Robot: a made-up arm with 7 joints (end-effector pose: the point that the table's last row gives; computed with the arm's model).
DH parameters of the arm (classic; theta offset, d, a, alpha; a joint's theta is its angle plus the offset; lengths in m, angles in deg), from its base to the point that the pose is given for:
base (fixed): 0 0 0 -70
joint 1: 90 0 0 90
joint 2: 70 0 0 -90
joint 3: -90 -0.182 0.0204 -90
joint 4: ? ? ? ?
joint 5: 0 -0.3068 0 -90
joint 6: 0 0 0 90
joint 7: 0 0 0 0
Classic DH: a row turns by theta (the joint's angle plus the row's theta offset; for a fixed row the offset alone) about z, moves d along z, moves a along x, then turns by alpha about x.
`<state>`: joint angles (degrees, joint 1 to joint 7).
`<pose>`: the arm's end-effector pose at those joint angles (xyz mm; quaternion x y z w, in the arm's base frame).
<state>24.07 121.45 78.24 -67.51 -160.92 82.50 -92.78</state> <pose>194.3 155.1 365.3 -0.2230 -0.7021 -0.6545 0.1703</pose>
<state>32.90 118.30 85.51 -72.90 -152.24 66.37 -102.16</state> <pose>206.2 151.0 347.8 -0.2131 -0.8006 -0.5437 0.1342</pose>
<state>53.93 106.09 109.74 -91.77 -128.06 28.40 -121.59</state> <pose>172.3 126.5 325.5 -0.1754 -0.9302 -0.2809 0.1581</pose>
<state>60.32 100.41 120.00 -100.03 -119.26 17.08 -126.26</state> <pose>138.7 105.8 324.1 -0.1654 -0.9391 -0.2344 0.1892</pose>
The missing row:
joint 4: 0 0 -0.0371 90
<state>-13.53 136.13 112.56 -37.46 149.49 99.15 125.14</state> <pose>-146.8 201.1 412.7 -0.7356 0.0188 0.1176 0.6669</pose>
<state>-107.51 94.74 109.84 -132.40 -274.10 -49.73 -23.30</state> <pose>-207.0 121.0 -128.5 -0.0412 -0.0010 -0.0583 0.9974</pose>
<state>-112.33 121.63 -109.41 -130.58 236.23 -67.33 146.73</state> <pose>270.2 55.5 32.2 0.4100 -0.1248 -0.5540 0.7138</pose>
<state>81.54 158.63 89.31 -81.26 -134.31 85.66 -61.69</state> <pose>405.4 -78.8 31.4 -0.8260 -0.1452 -0.3639 0.4053</pose>
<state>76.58 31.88 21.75 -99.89 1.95 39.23 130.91</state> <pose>-62.5 256.8 -256.8 0.2567 -0.2881 0.8424 0.3762</pose>
